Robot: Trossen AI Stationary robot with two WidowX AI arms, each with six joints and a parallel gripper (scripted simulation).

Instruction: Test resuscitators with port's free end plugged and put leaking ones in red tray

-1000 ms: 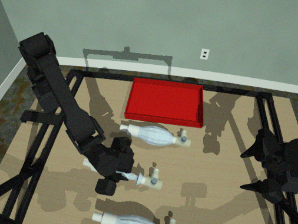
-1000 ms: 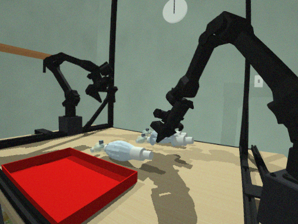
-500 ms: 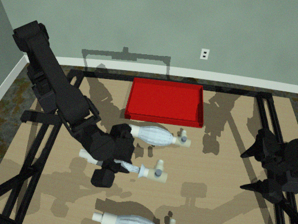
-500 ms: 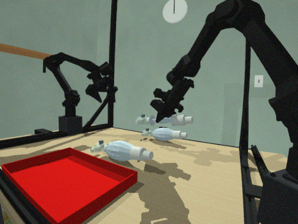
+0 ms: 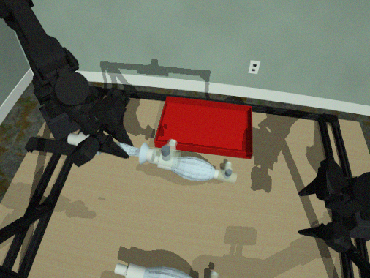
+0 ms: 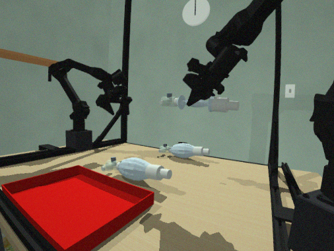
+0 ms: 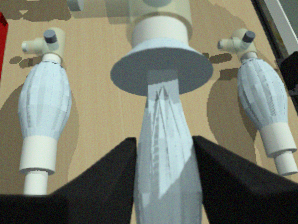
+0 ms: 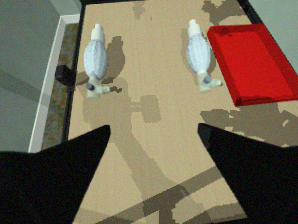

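Now: left hand 330 mm short of the red tray, 110 mm to the left of it and 260 mm above it.
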